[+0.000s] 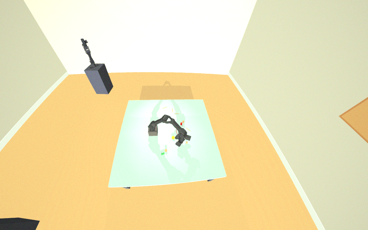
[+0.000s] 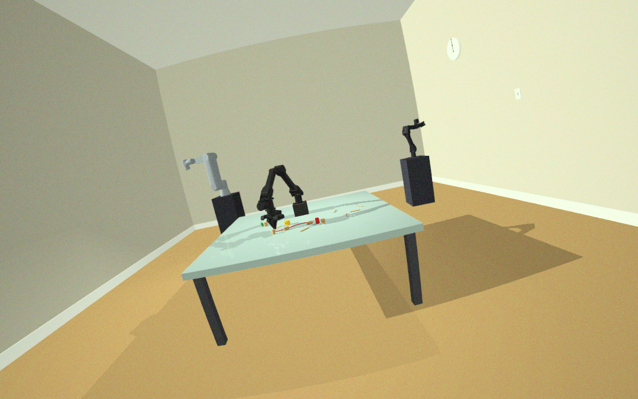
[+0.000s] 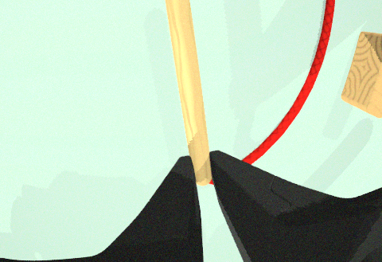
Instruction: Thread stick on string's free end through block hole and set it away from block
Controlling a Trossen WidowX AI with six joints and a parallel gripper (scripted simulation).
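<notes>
The yellow cube is 100 mm behind my gripper tip and 70 mm to the left of it. Also, from my gripper tip: green piece 220 mm behind, 150 mm to the right; thin wooden stick 10 mm behind, 10 mm to the left; round wooden button 20 mm behind, 240 mm to the left, 10 mm below.
</notes>
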